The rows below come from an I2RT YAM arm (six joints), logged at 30 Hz.
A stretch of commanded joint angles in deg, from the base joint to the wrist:
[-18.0, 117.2, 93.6, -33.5, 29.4, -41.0]
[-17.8, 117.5, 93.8, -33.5, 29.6, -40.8]
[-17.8, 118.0, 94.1, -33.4, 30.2, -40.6]
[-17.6, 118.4, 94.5, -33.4, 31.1, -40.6]
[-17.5, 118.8, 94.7, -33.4, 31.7, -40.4]
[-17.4, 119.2, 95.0, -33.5, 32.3, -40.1]
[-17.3, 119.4, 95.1, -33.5, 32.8, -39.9]
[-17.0, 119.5, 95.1, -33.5, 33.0, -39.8]
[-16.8, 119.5, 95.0, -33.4, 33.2, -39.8]
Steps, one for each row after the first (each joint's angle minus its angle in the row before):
[0.2, 0.3, 0.2, 0.0, 0.2, 0.2]
[0.0, 0.5, 0.3, 0.1, 0.6, 0.2]
[0.2, 0.4, 0.4, 0.0, 0.9, 0.0]
[0.1, 0.4, 0.2, 0.0, 0.6, 0.2]
[0.1, 0.4, 0.3, -0.1, 0.6, 0.3]
[0.1, 0.2, 0.1, 0.0, 0.5, 0.2]
[0.3, 0.1, 0.0, 0.0, 0.2, 0.1]
[0.2, 0.0, -0.1, 0.1, 0.2, 0.0]

